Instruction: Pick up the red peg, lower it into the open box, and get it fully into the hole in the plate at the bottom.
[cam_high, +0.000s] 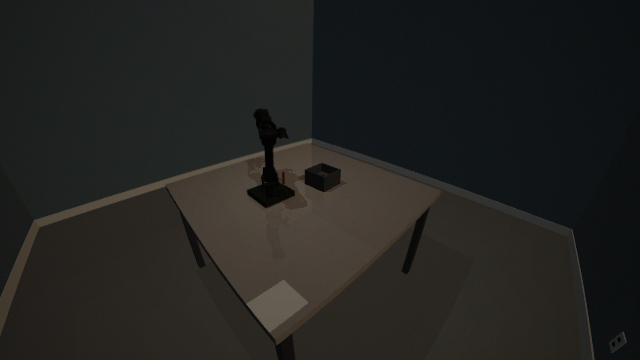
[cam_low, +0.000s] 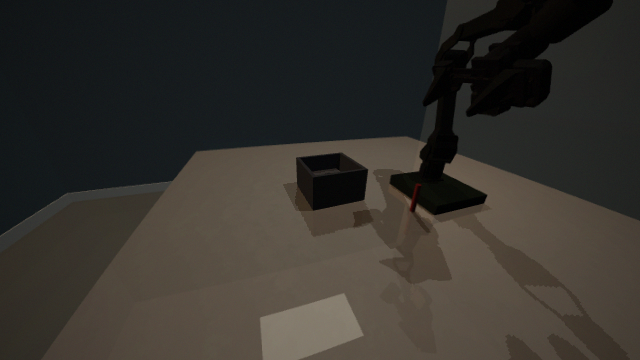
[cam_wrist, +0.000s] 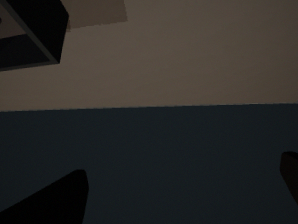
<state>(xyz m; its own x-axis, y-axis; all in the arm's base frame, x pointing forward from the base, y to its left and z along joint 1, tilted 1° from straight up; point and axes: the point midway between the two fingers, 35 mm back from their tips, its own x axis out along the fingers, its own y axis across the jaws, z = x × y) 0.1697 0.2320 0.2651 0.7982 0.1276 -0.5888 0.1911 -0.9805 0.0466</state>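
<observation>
The red peg lies 23 cm below my gripper tip, 10 cm to the right of it and 6 cm behind it. Round my gripper tip: grey plate 23 cm below, 22 cm to the right, 16 cm ahead; dark box 25 cm below, 22 cm to the right, 16 cm ahead.
</observation>
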